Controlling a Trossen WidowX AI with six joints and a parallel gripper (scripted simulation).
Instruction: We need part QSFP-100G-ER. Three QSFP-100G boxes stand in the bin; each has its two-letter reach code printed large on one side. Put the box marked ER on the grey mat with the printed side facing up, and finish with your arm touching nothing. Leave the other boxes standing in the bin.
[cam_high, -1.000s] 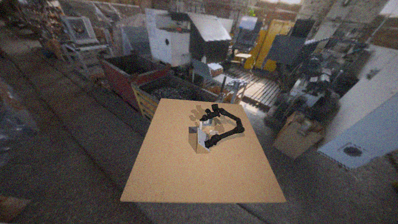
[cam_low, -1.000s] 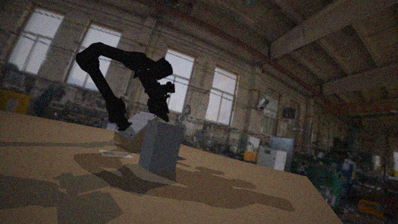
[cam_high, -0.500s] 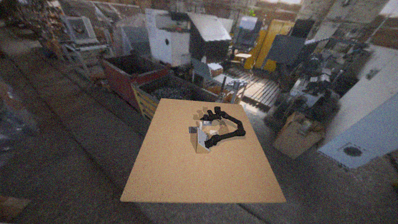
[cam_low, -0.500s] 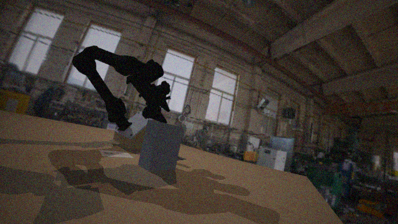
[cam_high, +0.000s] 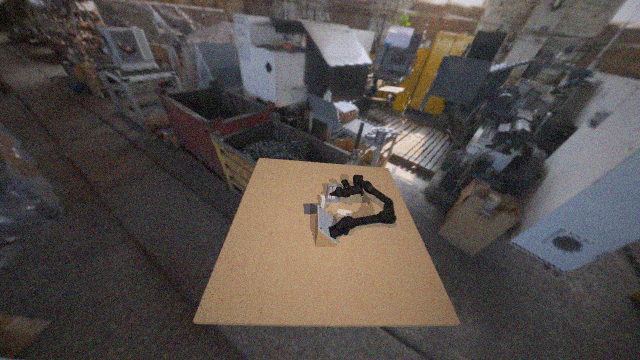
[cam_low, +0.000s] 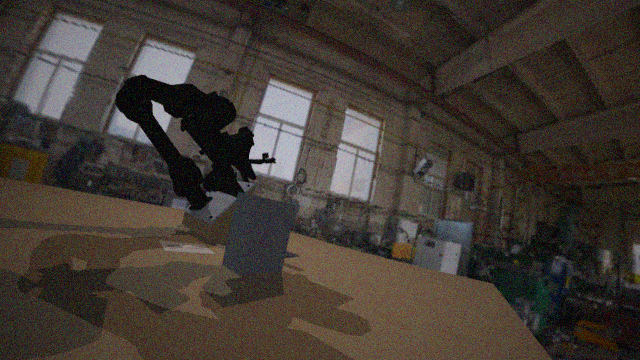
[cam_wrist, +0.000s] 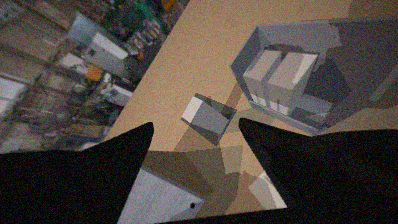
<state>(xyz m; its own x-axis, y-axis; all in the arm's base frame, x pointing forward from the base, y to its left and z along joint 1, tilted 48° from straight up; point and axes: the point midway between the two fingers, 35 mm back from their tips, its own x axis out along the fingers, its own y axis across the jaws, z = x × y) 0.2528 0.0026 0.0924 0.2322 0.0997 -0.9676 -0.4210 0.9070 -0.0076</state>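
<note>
My gripper tip is now 10 mm short of the grey mat, 110 mm to the right of it and 160 mm above it. From my gripper tip the other things lie so: paper 50 mm behind, 110 mm to the right, 160 mm below.
</note>
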